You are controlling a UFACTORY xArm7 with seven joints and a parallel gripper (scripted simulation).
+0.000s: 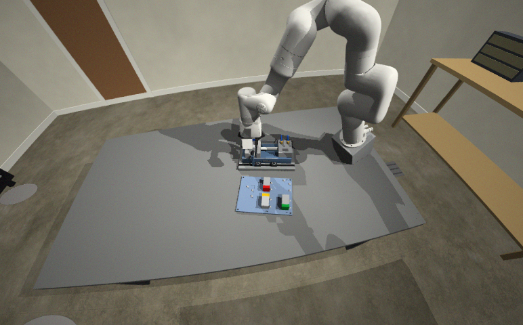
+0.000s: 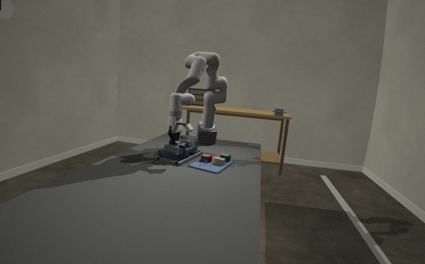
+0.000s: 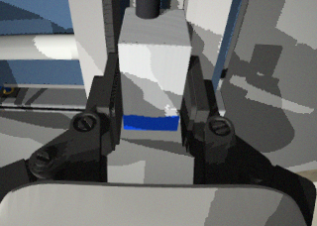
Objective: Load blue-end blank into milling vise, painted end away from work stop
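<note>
The blue-ended blank is 20 mm below my hand. From my hand the other things lie so: milling vise (70 mm behind, 10 mm to the left, 80 mm below); then red-ended blank (50 mm behind, 200 mm to the left, 100 mm below); then work stop rod (50 mm to the left, 30 mm below).
</note>
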